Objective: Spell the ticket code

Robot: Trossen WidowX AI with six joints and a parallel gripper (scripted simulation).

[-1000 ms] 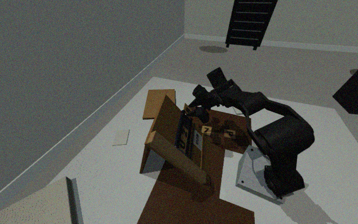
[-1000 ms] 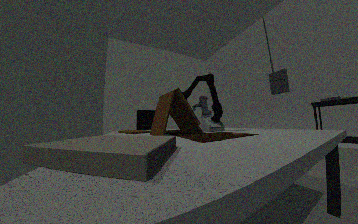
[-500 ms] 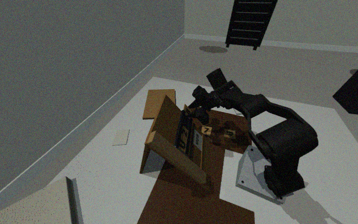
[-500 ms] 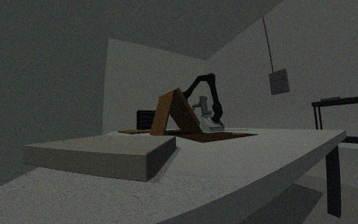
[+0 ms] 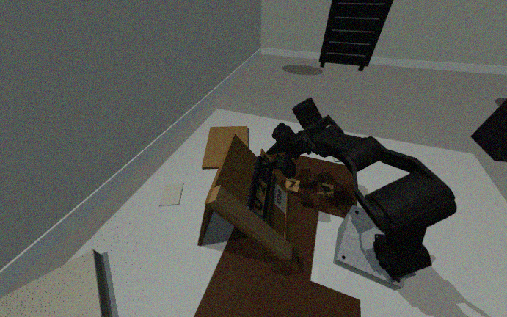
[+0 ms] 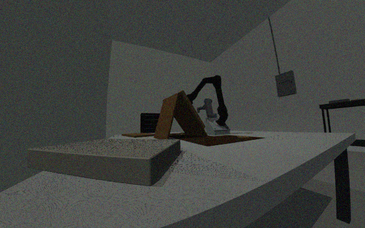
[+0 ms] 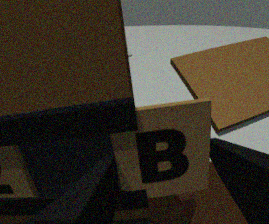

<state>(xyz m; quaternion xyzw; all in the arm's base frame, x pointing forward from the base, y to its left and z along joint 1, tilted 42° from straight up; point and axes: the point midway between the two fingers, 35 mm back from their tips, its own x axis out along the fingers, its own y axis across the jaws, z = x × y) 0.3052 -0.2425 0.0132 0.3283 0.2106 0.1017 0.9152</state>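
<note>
Right now the white ticket is 80 mm below my gripper tip, 70 mm to the left of it and 60 mm behind it. Round my gripper tip: brown mat: 180 mm below, 160 mm behind, 150 mm to the left; flat tan panel: 240 mm to the right, 220 mm ahead, 170 mm below.
</note>
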